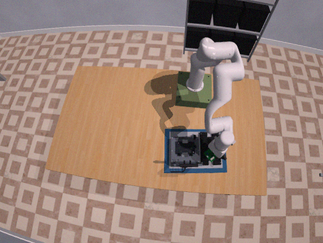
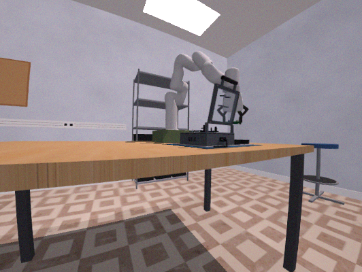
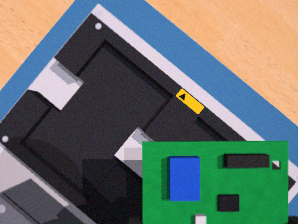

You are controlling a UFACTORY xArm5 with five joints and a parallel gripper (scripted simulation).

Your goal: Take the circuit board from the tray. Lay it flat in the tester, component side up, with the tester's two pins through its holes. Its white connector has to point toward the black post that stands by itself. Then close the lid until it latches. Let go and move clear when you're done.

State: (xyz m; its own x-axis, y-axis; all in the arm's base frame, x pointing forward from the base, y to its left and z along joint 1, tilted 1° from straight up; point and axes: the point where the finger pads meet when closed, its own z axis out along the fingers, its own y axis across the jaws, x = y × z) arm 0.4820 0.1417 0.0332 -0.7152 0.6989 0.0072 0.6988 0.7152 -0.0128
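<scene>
Now: hand right at the green circuit board. Round my hand: tester lid 100 mm ahead, 160 mm to the right, 60 mm above; then tester 130 mm to the right, 10 mm below.
</scene>
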